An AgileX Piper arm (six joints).
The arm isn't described. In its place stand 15 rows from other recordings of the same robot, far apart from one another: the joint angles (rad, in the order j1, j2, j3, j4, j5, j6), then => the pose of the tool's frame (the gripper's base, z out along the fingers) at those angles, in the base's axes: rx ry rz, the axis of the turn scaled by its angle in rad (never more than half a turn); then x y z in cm.
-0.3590, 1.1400, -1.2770, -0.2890, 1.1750, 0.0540 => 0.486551, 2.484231, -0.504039, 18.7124, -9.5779, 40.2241
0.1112, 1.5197, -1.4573, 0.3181, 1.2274, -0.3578 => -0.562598, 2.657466, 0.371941, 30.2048, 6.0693, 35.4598
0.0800, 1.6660, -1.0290, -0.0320, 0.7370, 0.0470 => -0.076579, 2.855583, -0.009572, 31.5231, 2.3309, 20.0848
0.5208, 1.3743, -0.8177, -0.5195, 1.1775, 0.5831 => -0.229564, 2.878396, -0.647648, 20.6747, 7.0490, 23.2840
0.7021, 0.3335, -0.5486, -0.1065, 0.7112, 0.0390 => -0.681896, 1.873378, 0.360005, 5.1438, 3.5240, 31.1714
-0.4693, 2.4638, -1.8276, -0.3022, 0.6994, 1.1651 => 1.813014, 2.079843, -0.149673, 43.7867, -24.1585, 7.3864
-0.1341, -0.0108, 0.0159, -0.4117, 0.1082, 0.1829 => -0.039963, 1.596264, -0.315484, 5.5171, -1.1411, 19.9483
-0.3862, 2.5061, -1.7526, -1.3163, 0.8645, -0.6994 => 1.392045, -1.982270, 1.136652, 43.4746, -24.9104, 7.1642
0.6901, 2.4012, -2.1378, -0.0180, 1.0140, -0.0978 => -1.071468, 2.553930, 0.133031, 40.1166, 32.9361, 17.8210
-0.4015, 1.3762, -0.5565, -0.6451, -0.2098, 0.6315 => 0.349388, 2.102748, -0.104484, 24.4438, -9.1399, 20.7940
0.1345, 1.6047, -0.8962, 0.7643, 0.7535, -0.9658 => -0.765563, 2.564522, 0.616163, 28.4236, 8.1942, 20.0671
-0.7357, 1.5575, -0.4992, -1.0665, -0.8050, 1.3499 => 0.752374, 1.845570, 0.523473, 22.8546, -12.9422, 17.7124
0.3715, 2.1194, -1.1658, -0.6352, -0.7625, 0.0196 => -0.989901, 1.470788, 0.304340, 39.6931, 19.4666, 14.9610
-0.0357, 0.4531, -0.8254, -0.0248, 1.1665, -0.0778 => -0.047113, 2.278606, -0.090641, 4.7062, -0.3757, 35.3169
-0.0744, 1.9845, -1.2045, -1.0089, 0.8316, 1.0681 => 0.579386, 2.548967, -0.872906, 37.4876, -8.5010, 15.6092
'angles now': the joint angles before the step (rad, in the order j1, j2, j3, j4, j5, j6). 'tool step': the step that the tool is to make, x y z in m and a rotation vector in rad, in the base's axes. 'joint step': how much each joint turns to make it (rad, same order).
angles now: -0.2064 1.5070 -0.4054 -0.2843 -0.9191 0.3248
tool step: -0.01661 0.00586 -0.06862 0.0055 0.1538 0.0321
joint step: 0.0000 0.2485 0.1233 0.0053 -0.2080 -0.0858
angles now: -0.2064 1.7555 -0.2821 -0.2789 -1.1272 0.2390
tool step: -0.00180 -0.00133 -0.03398 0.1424 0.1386 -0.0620
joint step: 0.0013 0.1423 0.0013 0.0258 -0.0065 0.1162
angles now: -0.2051 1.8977 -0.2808 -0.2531 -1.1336 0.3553
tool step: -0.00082 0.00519 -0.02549 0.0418 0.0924 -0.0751
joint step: 0.0628 0.1127 -0.0054 0.1261 -0.0138 0.0272
